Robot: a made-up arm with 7 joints.
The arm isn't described. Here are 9 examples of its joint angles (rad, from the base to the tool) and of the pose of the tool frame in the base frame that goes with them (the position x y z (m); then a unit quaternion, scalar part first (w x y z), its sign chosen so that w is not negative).
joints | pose
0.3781 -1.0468 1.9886 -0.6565 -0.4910 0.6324 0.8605 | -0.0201 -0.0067 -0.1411 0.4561 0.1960 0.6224 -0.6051
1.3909 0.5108 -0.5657 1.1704 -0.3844 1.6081 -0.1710 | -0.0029 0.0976 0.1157 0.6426 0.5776 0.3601 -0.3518
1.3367 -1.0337 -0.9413 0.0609 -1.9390 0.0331 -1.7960 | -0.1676 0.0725 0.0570 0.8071 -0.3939 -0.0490 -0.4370
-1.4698 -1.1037 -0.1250 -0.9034 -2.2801 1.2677 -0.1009 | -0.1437 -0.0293 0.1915 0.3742 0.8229 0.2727 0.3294
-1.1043 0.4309 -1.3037 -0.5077 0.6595 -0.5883 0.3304 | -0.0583 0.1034 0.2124 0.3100 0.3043 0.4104 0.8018
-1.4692 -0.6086 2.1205 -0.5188 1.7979 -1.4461 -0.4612 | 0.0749 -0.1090 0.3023 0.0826 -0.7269 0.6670 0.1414
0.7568 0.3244 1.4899 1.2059 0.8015 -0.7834 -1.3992 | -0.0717 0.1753 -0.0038 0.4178 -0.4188 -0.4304 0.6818
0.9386 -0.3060 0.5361 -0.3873 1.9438 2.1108 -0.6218 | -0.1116 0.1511 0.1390 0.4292 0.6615 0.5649 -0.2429
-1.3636 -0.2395 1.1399 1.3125 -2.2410 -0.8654 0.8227 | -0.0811 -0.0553 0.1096 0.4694 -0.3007 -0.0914 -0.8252
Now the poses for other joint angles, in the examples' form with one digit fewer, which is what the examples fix.
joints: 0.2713 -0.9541 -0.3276 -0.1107 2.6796 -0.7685 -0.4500
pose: -0.098 0.049 0.123 0.017 0.244 -0.806 0.539
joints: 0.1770 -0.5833 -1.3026 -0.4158 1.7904 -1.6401 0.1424
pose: -0.125 -0.049 0.204 0.061 0.106 0.849 -0.514
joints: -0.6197 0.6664 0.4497 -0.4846 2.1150 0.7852 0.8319
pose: -0.111 0.112 0.090 0.555 0.695 0.423 0.172
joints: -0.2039 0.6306 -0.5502 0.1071 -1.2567 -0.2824 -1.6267
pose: 0.000 0.035 0.158 0.525 -0.681 0.277 0.429
